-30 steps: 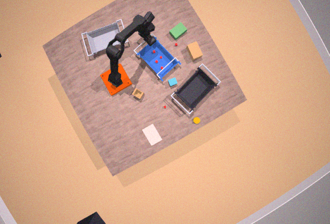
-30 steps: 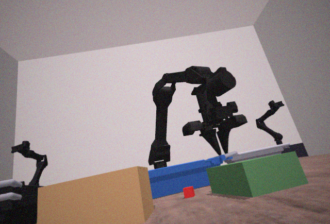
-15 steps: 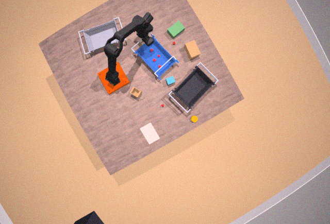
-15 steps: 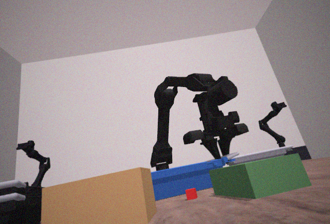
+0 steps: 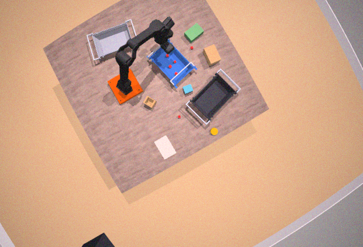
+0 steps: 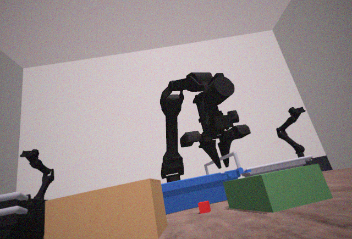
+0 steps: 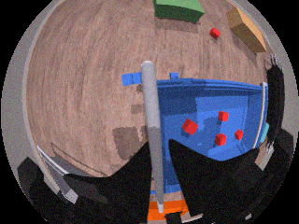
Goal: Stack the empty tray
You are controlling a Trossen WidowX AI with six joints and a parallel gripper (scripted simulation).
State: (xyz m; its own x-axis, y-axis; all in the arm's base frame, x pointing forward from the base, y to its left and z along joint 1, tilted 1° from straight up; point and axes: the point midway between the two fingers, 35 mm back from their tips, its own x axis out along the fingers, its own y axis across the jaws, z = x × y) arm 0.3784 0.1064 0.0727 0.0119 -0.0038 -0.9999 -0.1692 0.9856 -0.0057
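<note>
The grey tray is 270 mm behind my gripper tip, 250 mm to the left of it and 30 mm below it. From my gripper tip the other things lie so: cyan block 20 mm behind, 340 mm to the right, 50 mm below; red block 180 mm ahead, 100 mm to the right, 60 mm below; green block 250 mm ahead, 20 mm to the right, 50 mm below.
</note>
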